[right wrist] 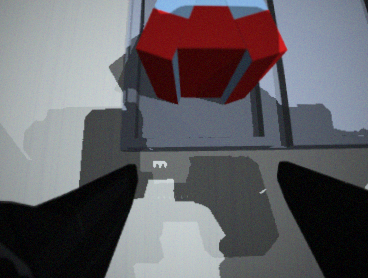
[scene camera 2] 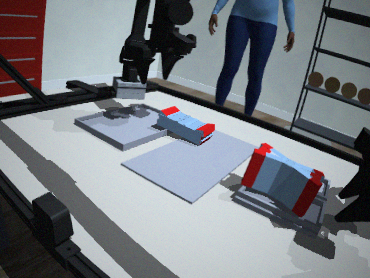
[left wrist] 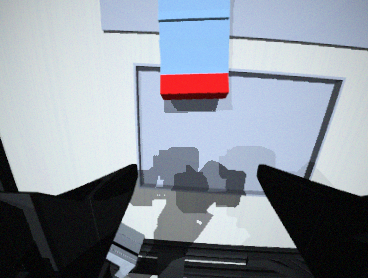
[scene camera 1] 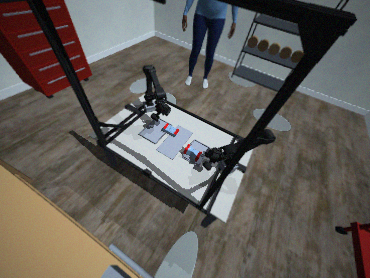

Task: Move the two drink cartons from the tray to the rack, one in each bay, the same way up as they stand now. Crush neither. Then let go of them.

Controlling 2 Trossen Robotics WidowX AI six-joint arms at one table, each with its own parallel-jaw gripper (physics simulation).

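Pixels of known places: left gripper, between the fingertips: (scene camera 2: 154,81) (left wrist: 198,170) (scene camera 1: 160,118); right gripper, between the fingertips: (right wrist: 206,171) (scene camera 2: 337,207) (scene camera 1: 204,160); left arm's base, origin of its link: (scene camera 2: 129,80) (scene camera 1: 149,103).
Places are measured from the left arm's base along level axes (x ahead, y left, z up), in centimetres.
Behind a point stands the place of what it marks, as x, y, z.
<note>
A light-blue carton with red ends (scene camera 1: 171,129) @[36.4, 6.8, -1.4] (scene camera 2: 184,126) @[39.0, 4.6, -1.7] (left wrist: 194,50) @[34.5, 5.4, -1.2] lies between the tray (scene camera 1: 148,134) @[31.7, -12.6, -5.0] (scene camera 2: 107,132) @[35.0, -12.7, -5.0] (left wrist: 280,120) @[35.2, -8.7, -5.0] and the flat mat. One red end is over the tray; the other end reaches over the mat. What bears it underneath is partly hidden. A second blue and red carton (scene camera 1: 192,151) @[65.7, 11.0, 2.4] (scene camera 2: 282,180) @[66.1, 10.8, -0.3] (right wrist: 212,30) @[69.8, 14.8, 2.3], narrower at its middle, lies in one bay of the rack (scene camera 2: 250,203) @[65.6, 5.6, -4.5] (right wrist: 325,75) @[63.2, 22.2, -4.6]. My left gripper (scene camera 1: 157,117) @[27.1, -0.2, 5.9] (scene camera 2: 155,79) @[27.1, -0.2, 5.9] (left wrist: 198,170) @[27.1, -0.2, 5.9] is open and empty, above the tray's back side. My right gripper (scene camera 2: 341,206) @[74.6, 17.7, -1.5] (right wrist: 206,171) @[74.6, 17.7, -1.5] is open and empty beside the rack.
The flat grey mat (scene camera 1: 172,147) @[51.8, 0.9, -5.1] (scene camera 2: 185,170) @[52.7, -0.7, -5.2] (left wrist: 310,20) @[45.7, -3.2, -5.2] lies between tray and rack. Black frame posts and beams stand around the white table. A black block (scene camera 2: 52,217) @[68.5, -24.8, -0.3] sits on the frame's front beam. A person stands behind the table.
</note>
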